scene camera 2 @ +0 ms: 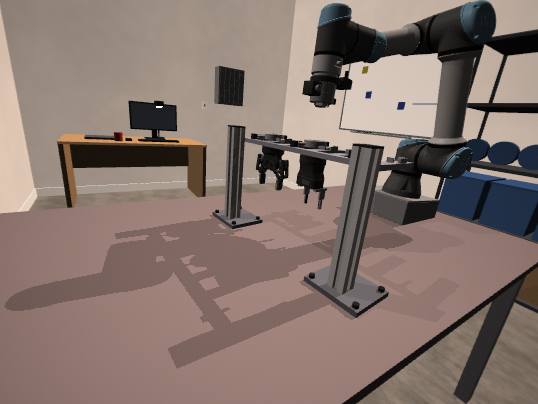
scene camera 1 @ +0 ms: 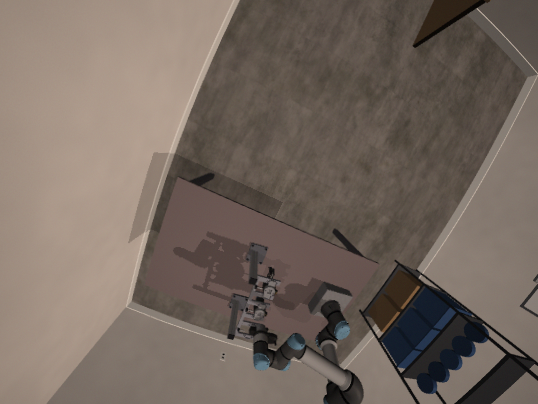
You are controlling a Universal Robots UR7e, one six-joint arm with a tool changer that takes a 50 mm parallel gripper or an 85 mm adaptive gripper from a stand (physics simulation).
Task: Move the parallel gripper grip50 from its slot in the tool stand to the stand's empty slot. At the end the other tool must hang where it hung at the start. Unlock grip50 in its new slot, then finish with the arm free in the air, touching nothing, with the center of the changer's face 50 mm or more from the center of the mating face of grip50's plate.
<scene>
In view: a parallel gripper grip50 [scene camera 2: 311, 176], an adaptive gripper [scene camera 2: 271, 159] and a tool stand [scene camera 2: 339, 282].
The tool stand also shows in scene camera 1 [scene camera 1: 256, 254].
</scene>
